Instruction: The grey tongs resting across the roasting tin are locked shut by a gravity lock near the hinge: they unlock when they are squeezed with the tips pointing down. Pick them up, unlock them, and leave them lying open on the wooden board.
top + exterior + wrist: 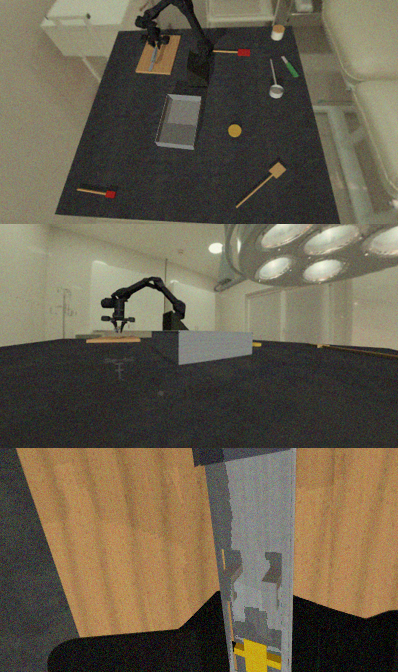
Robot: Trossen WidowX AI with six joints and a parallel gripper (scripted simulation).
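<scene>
My gripper tip is now 40 mm below the yellow lock piece and 10 mm short of it. The rest, counted from my gripper tip: wooden board 40 mm below; grey roasting tin 550 mm ahead, 190 mm to the left, 20 mm below; yellow disc 600 mm ahead, 490 mm to the left, 40 mm below.
</scene>
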